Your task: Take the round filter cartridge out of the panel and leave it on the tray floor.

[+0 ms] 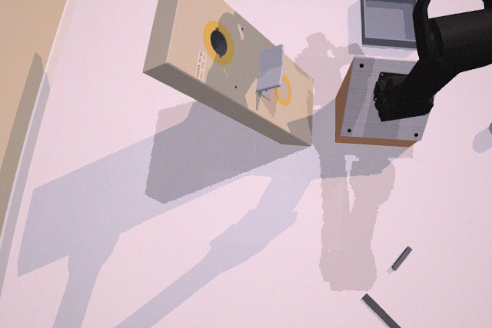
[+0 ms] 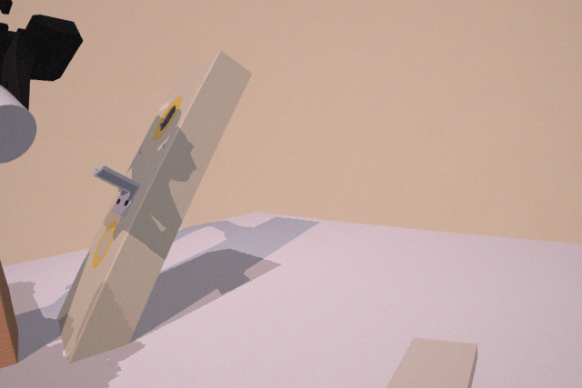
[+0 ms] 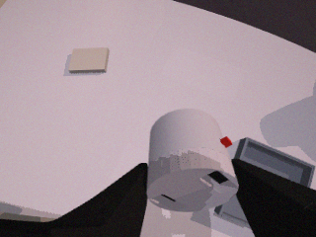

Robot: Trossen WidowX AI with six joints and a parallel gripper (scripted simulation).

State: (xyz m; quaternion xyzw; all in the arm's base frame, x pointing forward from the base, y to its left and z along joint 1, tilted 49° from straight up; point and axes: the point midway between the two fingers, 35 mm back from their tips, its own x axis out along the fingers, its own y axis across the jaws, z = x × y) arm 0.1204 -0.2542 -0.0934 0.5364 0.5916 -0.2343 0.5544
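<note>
My gripper tip is now 250 mm above the grey tray, 180 mm past it and 30 mm to the left of it. Also, from my gripper tip: beige block: 280 mm ahead, 250 mm below, 140 mm to the right; then round filter cartridge: right at my gripper tip; then grey bracket: 250 mm to the left, 130 mm ahead, 80 mm below.
</note>
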